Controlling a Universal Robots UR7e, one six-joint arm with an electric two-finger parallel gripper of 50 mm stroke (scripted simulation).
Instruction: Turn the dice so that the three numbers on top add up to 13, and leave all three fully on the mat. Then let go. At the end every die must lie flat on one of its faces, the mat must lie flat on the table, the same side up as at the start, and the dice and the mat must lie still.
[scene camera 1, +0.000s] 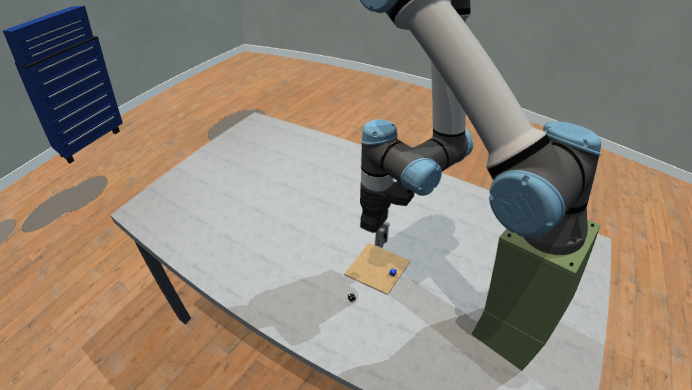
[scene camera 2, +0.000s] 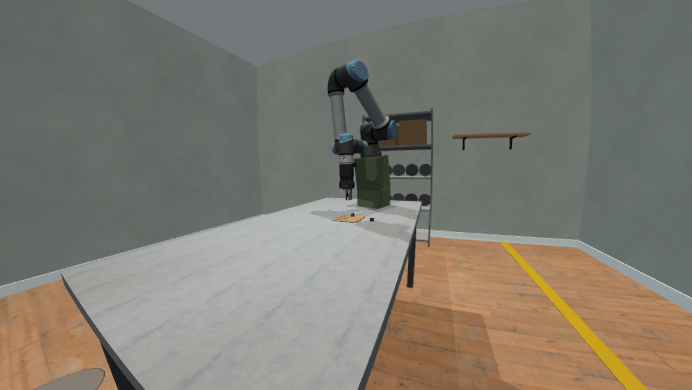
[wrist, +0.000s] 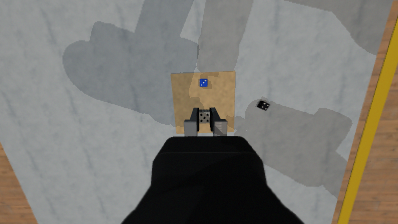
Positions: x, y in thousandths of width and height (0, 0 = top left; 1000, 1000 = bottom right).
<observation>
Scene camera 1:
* gripper: 551, 624
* tan mat: 538, 683
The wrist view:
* gripper: 514, 511
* tan mat: 471, 422
</observation>
